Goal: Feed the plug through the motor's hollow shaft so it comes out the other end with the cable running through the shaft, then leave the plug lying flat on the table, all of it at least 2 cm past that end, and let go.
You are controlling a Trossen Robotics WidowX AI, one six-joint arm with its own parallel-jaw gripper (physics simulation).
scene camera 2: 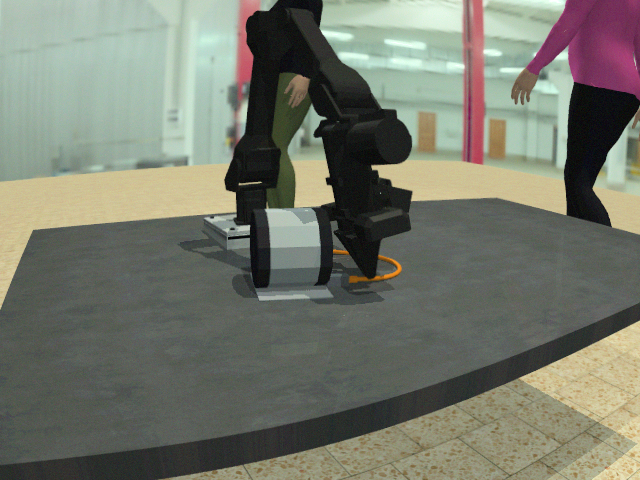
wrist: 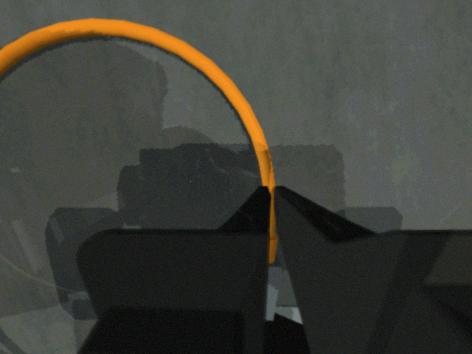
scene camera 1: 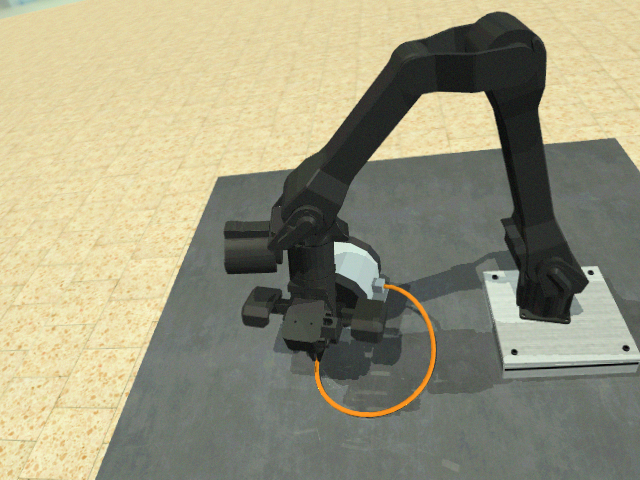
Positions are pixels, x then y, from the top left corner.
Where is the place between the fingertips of the gripper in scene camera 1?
317, 359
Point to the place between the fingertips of the gripper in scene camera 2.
370, 277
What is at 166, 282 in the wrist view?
The gripper.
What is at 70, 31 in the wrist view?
An orange cable.
